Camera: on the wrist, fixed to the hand. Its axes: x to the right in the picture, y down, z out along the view.
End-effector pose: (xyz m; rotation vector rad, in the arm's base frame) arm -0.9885 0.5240 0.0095 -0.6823 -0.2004 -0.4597
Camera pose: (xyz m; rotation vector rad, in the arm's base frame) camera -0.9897 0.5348 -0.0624 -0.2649 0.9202 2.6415
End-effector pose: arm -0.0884 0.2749 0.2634 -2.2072 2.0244 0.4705
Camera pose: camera -0.1294 0.2830 0.3230 -2.0307 -1.9622 -0.1904
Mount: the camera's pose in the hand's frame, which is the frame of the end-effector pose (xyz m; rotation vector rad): -0.0281 0.0471 -0.0478 0.0363 0.0520 -3.0272
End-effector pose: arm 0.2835 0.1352 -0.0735 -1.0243 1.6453 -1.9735
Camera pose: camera 0.2597 0.1755 -0.1292 1.3163 0.7480 0.5344
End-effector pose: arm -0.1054 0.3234 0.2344 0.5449 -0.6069 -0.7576
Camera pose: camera -0.0676 0.3845 0.2228 -0.8418 -0.6660 2.2730
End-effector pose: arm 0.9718 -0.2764 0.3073 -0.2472 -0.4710 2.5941
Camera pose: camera 0.9879 -0.3154 0.2481 0.3108 -0.1711 -0.3830
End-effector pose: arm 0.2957 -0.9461 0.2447 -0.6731 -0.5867 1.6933
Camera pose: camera 0.3017 -0.9820 0.1817 0.4965 -0.6148 -1.1651
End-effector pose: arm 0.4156 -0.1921 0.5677 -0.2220 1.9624 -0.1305
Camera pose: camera 0.3778 -0.1406 0.6025 2.5326 0.1158 1.7273
